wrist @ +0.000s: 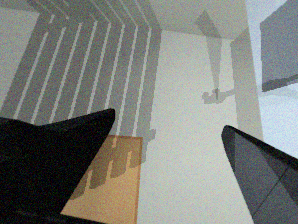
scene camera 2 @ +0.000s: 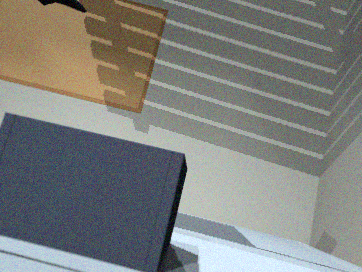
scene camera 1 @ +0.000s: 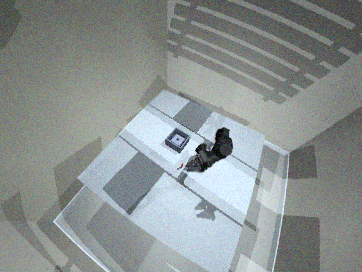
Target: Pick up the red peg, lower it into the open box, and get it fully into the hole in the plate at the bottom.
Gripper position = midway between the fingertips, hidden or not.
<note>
In view: my gripper (wrist: 167, 121) and a box (scene camera 2: 90, 194).
The wrist view does not show the box: it is out of frame.
</note>
